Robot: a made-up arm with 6 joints.
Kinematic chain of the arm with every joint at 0, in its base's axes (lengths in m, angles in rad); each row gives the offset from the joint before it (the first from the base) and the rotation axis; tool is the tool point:
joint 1: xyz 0 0 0.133 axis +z
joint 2: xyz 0 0.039 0 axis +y
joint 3: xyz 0 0 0.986 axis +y
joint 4: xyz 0 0 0.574 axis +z
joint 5: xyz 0 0 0 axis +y
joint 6: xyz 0 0 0.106 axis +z
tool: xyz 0 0 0
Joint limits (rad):
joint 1: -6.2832..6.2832
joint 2: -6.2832..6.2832
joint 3: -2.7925..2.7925
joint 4: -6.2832..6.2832
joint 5: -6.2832..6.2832
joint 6: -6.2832..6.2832
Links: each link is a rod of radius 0.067 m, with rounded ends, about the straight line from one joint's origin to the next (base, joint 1, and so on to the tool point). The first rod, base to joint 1, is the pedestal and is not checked.
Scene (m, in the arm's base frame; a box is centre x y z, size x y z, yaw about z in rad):
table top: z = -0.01
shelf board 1: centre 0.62 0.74 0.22 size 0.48 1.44 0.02 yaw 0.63
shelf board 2: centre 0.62 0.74 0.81 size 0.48 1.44 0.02 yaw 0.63
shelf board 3: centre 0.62 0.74 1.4 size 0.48 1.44 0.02 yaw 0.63
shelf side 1: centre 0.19 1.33 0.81 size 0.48 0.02 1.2 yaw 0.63
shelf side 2: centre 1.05 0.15 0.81 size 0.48 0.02 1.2 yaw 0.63
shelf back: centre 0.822 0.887 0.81 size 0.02 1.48 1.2 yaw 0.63
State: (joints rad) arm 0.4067 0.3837 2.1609 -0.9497 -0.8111 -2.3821
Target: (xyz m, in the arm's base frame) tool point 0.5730 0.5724 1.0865
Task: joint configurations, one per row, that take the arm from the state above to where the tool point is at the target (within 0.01 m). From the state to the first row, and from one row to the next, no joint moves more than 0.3 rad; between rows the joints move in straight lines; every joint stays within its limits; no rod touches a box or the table.
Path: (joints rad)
1: 0.3296 0.2601 2.3662 -0.9589 -0.7899 -2.3821
2: 0.2524 0.1366 2.5715 -0.9681 -0.7687 -2.3821
3: 0.3936 0.0325 2.3300 -0.9572 -0.7975 -2.3821
4: 0.5347 -0.0716 2.0885 -0.9463 -0.8264 -2.3821
5: 0.6758 -0.1757 1.8470 -0.9355 -0.8553 -2.3821
6: 0.6678 -0.0077 1.6819 -0.9200 -0.8476 -2.3821
7: 0.6598 0.1602 1.5168 -0.9044 -0.8399 -2.3821

